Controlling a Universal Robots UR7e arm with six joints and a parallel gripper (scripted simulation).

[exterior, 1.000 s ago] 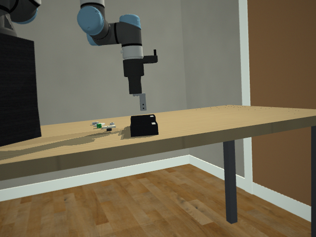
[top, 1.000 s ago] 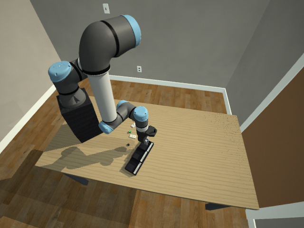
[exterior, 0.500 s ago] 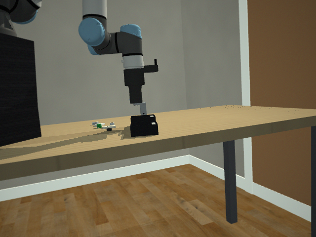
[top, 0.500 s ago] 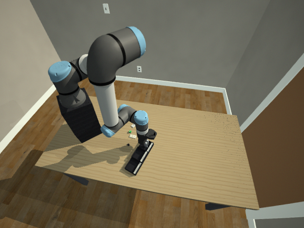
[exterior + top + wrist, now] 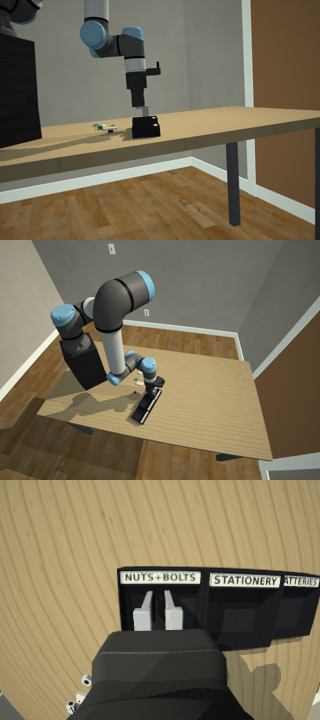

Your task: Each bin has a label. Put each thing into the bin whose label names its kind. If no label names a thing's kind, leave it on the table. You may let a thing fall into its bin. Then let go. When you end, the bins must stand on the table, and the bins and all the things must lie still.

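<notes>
The white rectangular piece lies 12 cm behind my hand, 19 cm to the left of it and 3 cm below it. Round my hand: black piece (14 cm behind, 1 cm to the left, 3 cm below); metal nut (8 cm behind, 16 cm to the left, 3 cm below); cream plate (12 cm behind, 8 cm to the left, 3 cm below).
</notes>
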